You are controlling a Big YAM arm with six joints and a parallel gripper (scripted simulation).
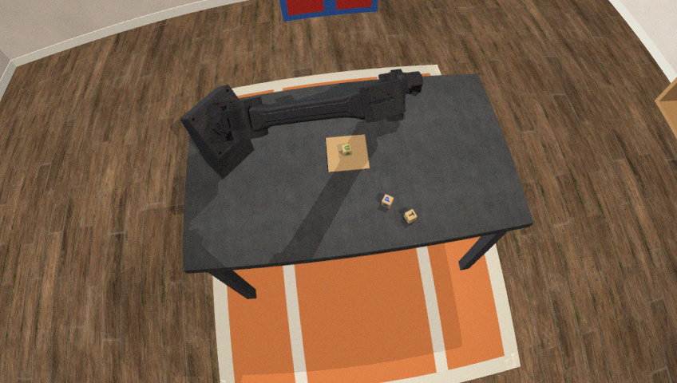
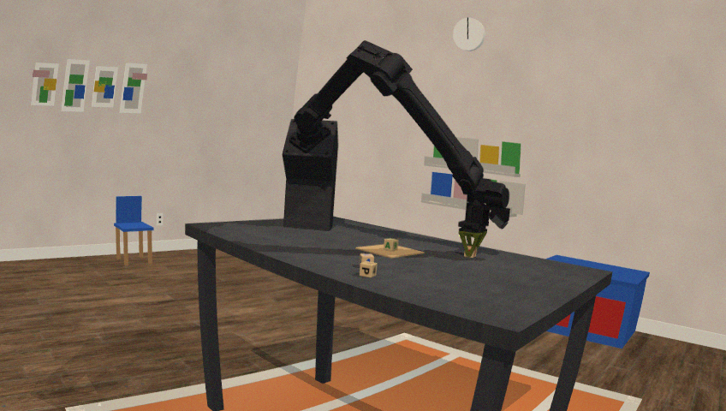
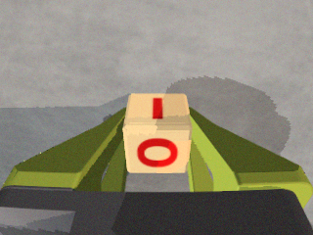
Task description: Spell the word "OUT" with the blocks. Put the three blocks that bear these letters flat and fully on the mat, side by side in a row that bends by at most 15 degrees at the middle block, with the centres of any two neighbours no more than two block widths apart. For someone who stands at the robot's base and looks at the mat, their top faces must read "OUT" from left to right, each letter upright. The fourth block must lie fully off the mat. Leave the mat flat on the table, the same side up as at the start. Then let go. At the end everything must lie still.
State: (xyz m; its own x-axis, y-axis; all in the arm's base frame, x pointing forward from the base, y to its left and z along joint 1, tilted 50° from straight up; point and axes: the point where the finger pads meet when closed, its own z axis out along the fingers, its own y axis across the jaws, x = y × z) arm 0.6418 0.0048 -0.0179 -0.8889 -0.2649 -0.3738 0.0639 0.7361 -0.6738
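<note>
Right now the green-lettered block is 22 cm behind my hand, 9 cm to the right of it and 1 cm above it. Round my hand: O block: right at my hand; P block: 32 cm to the right, 17 cm behind; tan mat: 22 cm behind, 9 cm to the right, 1 cm below.
</note>
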